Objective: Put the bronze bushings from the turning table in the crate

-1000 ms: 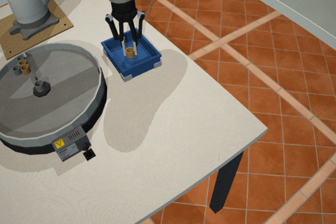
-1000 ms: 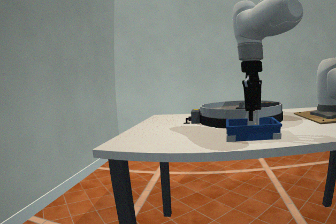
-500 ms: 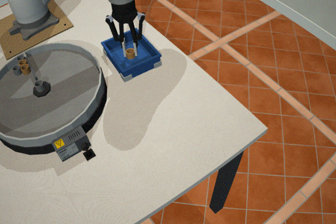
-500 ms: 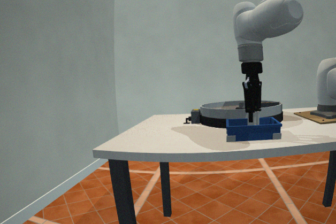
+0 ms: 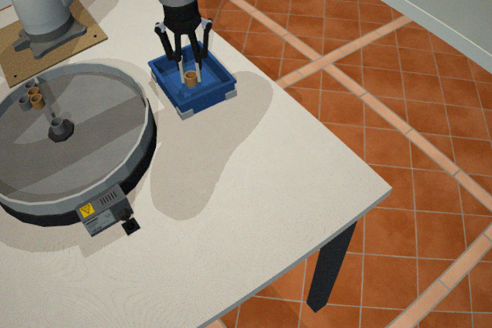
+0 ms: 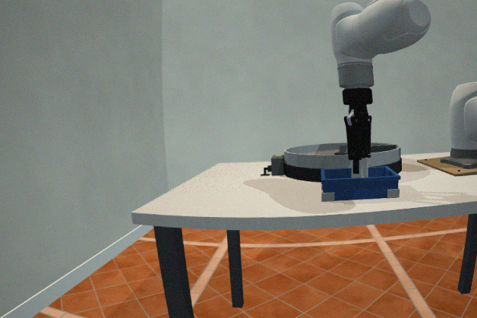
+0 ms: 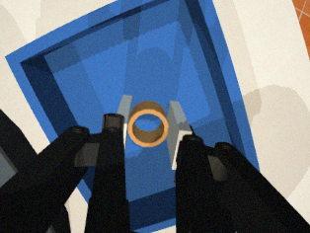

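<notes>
The crate is 30 mm below my hand.
</notes>
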